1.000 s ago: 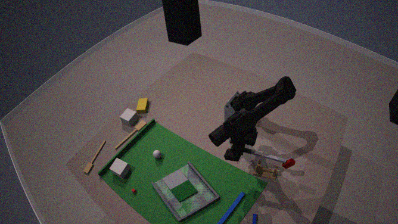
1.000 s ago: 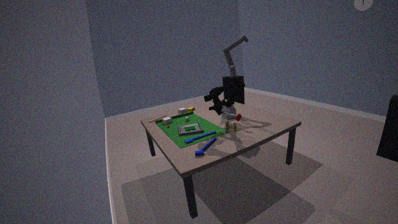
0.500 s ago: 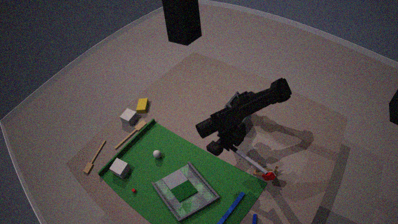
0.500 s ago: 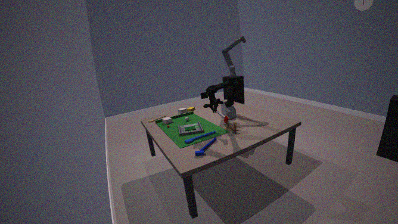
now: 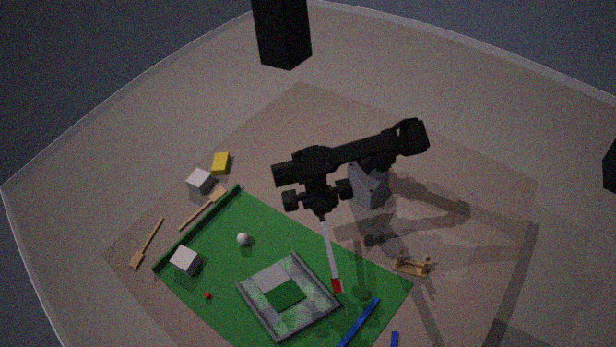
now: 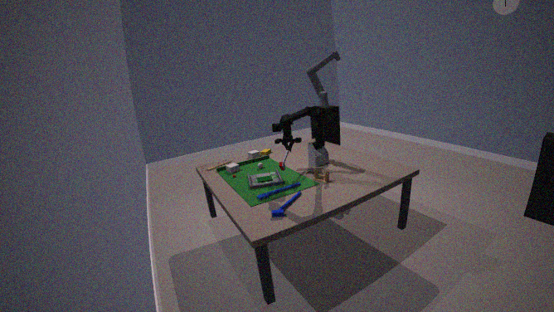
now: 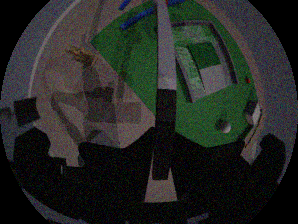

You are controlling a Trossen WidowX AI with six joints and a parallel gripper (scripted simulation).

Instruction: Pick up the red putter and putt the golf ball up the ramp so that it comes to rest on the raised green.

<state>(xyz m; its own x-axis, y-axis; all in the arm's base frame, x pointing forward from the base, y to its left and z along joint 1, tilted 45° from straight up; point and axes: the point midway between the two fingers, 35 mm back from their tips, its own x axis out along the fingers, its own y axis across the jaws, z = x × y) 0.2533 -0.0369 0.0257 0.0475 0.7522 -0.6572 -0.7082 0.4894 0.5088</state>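
The red putter is 9 cm to the left of my gripper tip and 8 cm ahead of it. Also, from my gripper tip: red piece 38 cm ahead, 17 cm to the right, 13 cm below; then wooden rack 30 cm to the left, 11 cm below, 5 cm behind; then white golf ball 21 cm to the right, 14 cm ahead, 12 cm below.
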